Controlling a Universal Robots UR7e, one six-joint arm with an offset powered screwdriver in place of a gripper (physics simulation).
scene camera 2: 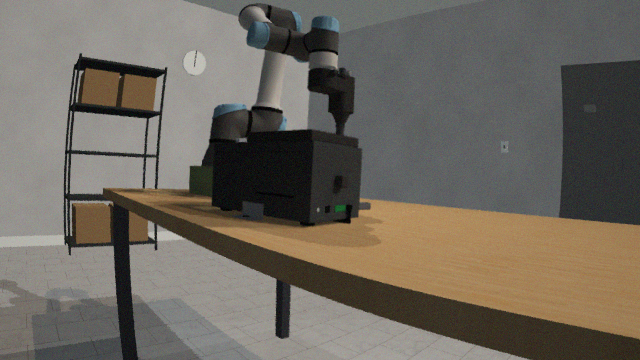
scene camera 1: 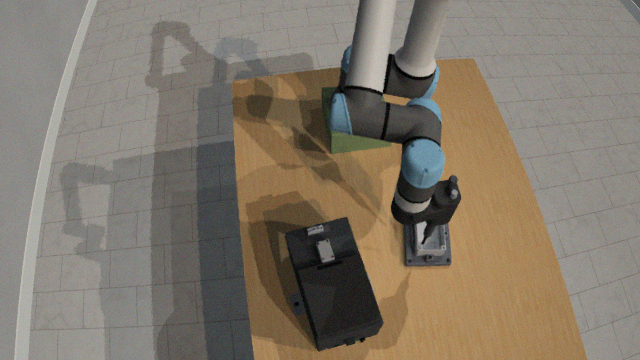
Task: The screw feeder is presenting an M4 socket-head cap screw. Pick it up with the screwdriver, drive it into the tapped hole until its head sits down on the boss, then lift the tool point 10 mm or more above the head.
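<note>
The black screw feeder point(scene camera 1: 335, 295) point(scene camera 2: 265, 175) stands on the table, with a small light plate point(scene camera 1: 325, 250) on its top. No screw can be made out on it. A light grey open-topped box point(scene camera 1: 431, 251) sits on a dark base plate point(scene camera 1: 416, 261), right of the feeder in scene camera 1. The tapped hole and boss cannot be made out. My screwdriver point(scene camera 1: 424, 243) point(scene camera 2: 341, 125) points down, its thin tip over or inside the box's left part. Its height above the box is unclear. The feeder hides the tip in scene camera 2. Whether it holds a screw cannot be told.
A green block point(scene camera 1: 350, 143) point(scene camera 2: 200, 180) stands near the arm's base, beneath the arm in scene camera 1. The wooden table point(scene camera 1: 490, 310) point(scene camera 2: 500, 250) carries the feeder and base plate. A shelf rack point(scene camera 2: 120, 111) with cardboard boxes stands against the wall behind.
</note>
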